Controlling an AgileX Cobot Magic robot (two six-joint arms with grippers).
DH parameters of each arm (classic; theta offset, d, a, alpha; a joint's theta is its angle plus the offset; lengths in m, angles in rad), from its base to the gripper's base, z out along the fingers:
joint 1: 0 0.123 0 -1.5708
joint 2: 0.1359 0 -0.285 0
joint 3: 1.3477 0 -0.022 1.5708
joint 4: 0 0.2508 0 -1.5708
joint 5: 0 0 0.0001 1.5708
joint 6: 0 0.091 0 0
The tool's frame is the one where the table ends.
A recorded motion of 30 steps. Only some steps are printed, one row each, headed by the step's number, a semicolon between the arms.
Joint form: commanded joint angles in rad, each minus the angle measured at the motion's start. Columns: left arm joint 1, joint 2, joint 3, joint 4, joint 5, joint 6; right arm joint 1, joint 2, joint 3, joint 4, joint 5, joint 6.
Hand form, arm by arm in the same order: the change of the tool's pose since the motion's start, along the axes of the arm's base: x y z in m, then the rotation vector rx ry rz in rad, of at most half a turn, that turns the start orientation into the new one. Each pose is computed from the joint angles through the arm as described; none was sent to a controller.
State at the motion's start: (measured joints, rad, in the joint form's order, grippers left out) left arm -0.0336 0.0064 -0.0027 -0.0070 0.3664 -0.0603; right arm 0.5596 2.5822 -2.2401 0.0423 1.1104 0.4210
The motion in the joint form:
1: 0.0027 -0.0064 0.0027 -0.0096 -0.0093 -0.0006; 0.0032 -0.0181 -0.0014 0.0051 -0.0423 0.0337
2: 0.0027 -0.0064 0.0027 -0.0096 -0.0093 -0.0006; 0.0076 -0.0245 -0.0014 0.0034 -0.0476 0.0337
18: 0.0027 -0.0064 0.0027 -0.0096 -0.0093 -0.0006; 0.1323 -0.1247 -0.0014 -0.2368 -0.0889 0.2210
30: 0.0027 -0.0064 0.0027 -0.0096 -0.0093 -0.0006; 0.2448 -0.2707 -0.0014 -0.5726 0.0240 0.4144
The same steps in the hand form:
1: -0.0001 -0.0002 0.0003 -0.0106 -0.0127 0.0022; 0.0024 0.0039 0.0109 0.0426 -0.0446 -0.0326
2: -0.0001 -0.0002 0.0003 -0.0106 -0.0127 0.0022; 0.0016 0.0060 0.0144 0.0477 -0.0552 -0.0279
18: -0.0001 -0.0002 0.0003 -0.0106 -0.0127 0.0022; -0.0251 0.0454 0.0703 0.0022 -0.2801 -0.0271
30: -0.0001 -0.0002 0.0003 -0.0106 -0.0127 0.0022; -0.0613 0.0553 0.1520 -0.1228 -0.5271 -0.0842

